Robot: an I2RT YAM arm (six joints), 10 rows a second.
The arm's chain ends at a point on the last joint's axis. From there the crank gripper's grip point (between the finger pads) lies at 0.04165 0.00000 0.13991 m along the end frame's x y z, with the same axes.
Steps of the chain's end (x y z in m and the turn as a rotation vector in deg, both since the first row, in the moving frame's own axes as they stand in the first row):
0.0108 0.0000 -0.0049 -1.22 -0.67 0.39
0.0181 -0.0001 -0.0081 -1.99 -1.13 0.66
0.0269 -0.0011 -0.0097 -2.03 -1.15 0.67
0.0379 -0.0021 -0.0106 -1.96 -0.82 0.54
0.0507 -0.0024 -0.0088 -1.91 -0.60 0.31
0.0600 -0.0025 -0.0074 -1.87 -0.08 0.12
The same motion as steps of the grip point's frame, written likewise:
0.0092 0.0033 -0.0045 -1.22 -0.67 0.39
0.0153 0.0052 -0.0074 -1.99 -1.13 0.66
0.0241 0.0043 -0.0090 -2.03 -1.15 0.67
0.0359 0.0031 -0.0101 -1.96 -0.82 0.54
0.0492 0.0025 -0.0085 -1.91 -0.60 0.31
0.0598 0.0022 -0.0074 -1.87 -0.08 0.12

